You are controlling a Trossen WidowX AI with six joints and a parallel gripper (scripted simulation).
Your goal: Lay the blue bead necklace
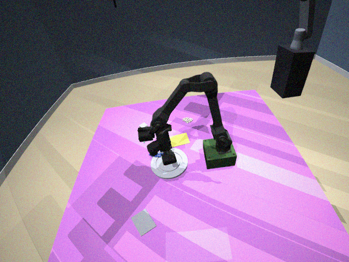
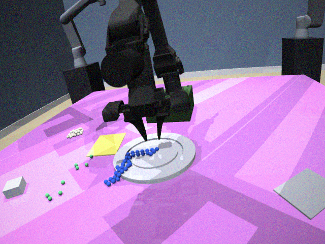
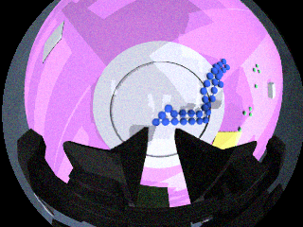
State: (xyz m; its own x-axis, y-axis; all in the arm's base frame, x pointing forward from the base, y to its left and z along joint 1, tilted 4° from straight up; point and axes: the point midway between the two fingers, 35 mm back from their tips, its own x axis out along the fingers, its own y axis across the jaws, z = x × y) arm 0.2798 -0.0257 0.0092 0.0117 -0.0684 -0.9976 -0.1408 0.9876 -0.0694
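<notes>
My gripper tip is now 30 mm above the round white bead board. The rest, counted from my gripper tip: yellow sheet: 160 mm to the right, 70 mm behind, 40 mm below; grey tile: 300 mm to the left, 150 mm ahead, 40 mm below; cube: 330 mm to the right, 150 mm ahead, 30 mm below.
</notes>
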